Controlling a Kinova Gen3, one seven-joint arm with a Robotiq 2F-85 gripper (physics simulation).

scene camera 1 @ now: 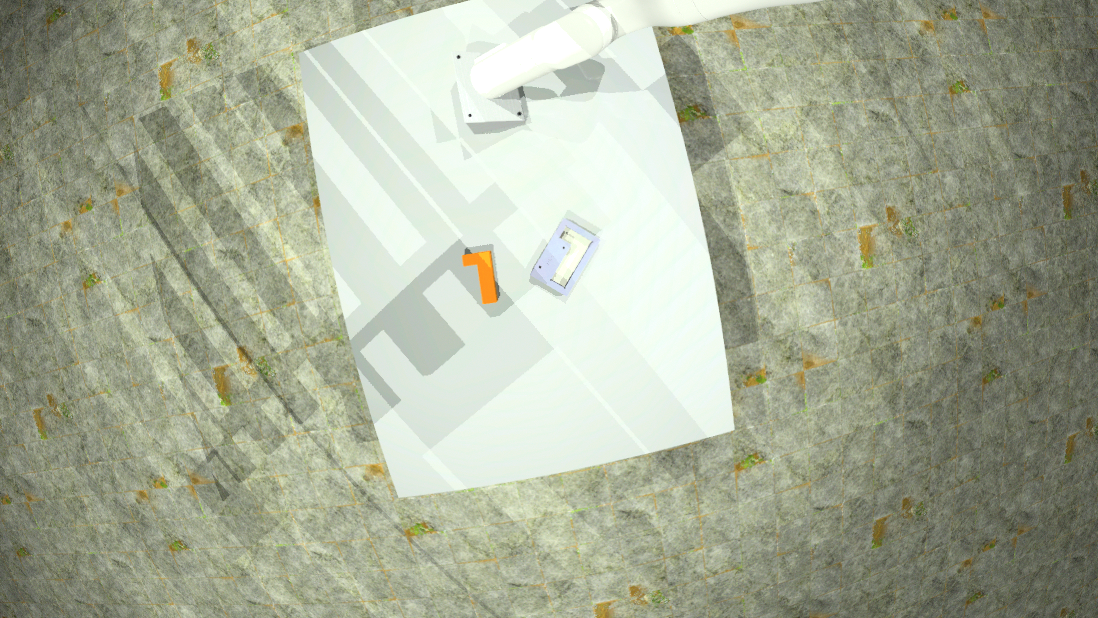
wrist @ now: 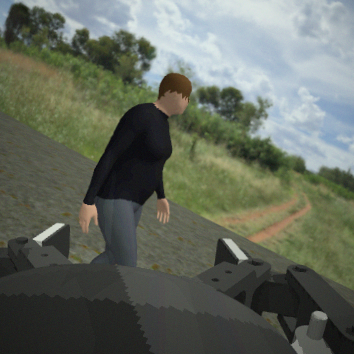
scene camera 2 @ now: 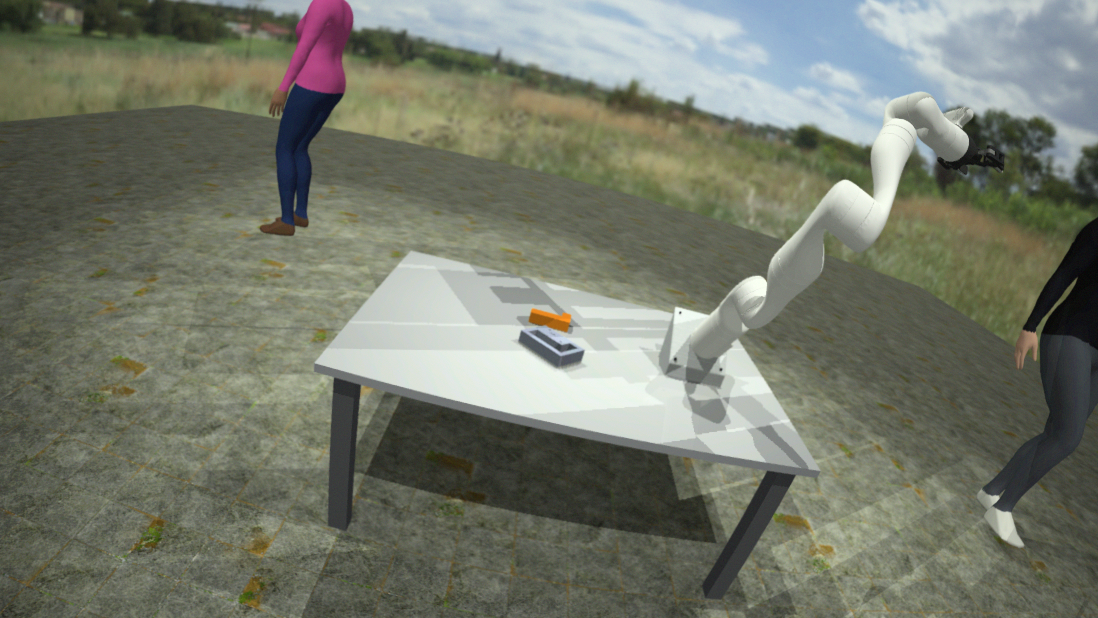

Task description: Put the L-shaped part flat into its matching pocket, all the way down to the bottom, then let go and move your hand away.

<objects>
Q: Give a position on a grey pocket block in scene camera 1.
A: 570, 248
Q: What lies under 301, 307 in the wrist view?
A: My gripper.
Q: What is my gripper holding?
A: Nothing.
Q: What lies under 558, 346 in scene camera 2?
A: A grey pocket block.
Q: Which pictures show my gripper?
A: The wrist view and scene camera 2 only.
</objects>
